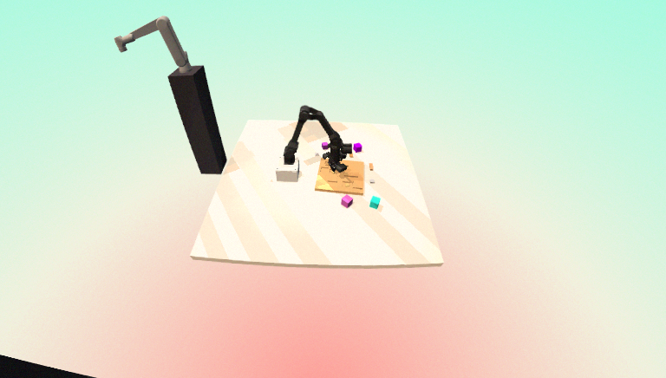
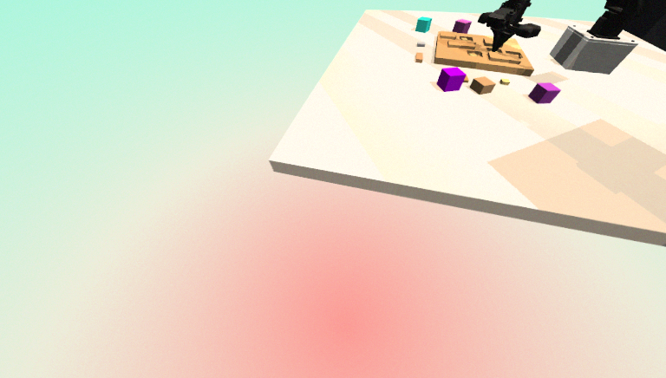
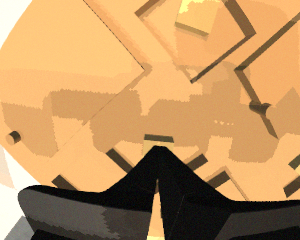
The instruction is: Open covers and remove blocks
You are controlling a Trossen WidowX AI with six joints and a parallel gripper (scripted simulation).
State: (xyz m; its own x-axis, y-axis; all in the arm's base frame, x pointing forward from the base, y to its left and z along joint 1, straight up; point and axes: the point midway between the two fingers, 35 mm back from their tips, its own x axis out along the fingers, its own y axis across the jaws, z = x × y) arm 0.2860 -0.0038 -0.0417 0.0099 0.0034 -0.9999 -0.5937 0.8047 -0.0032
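My gripper tip is now 280 mm to the right of the dark purple block and 60 mm past it. Also, from my gripper tip: small grey piece 250 mm ahead, 70 mm to the right, 10 mm below; magenta block 260 mm to the right, 70 mm ahead; small orange piece 260 mm ahead, 70 mm to the left, 10 mm below.
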